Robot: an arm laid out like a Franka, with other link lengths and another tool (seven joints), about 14 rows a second.
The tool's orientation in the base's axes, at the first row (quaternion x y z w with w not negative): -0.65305, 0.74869, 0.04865, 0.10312
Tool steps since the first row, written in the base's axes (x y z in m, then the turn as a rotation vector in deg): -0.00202, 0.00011, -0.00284, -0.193, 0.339, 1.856; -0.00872, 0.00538, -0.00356, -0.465, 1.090, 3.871; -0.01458, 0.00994, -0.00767, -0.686, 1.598, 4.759; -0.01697, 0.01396, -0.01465, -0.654, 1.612, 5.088; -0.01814, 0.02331, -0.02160, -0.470, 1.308, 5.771; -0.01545, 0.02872, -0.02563, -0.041, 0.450, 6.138; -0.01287, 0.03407, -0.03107, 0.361, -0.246, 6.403; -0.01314, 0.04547, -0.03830, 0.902, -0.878, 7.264; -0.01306, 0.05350, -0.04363, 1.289, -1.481, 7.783
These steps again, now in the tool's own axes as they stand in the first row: 0.00077, 0.00219, 0.00261, -0.708, 0.124, -1.755; -0.00333, 0.00960, 0.00379, -1.840, 0.375, -3.586; -0.00611, 0.01629, 0.00821, -2.498, 0.611, -4.366; -0.00818, 0.01966, 0.01562, -2.587, 0.561, -4.681; -0.01557, 0.02257, 0.02423, -2.465, 0.294, -5.392; -0.02027, 0.02094, 0.02952, -1.768, -0.275, -5.889; -0.02458, 0.01948, 0.03616, -1.203, -0.788, -6.255; -0.03401, 0.02182, 0.04555, -0.847, -1.465, -7.175; -0.04063, 0.02321, 0.05241, -0.425, -1.965, -7.771
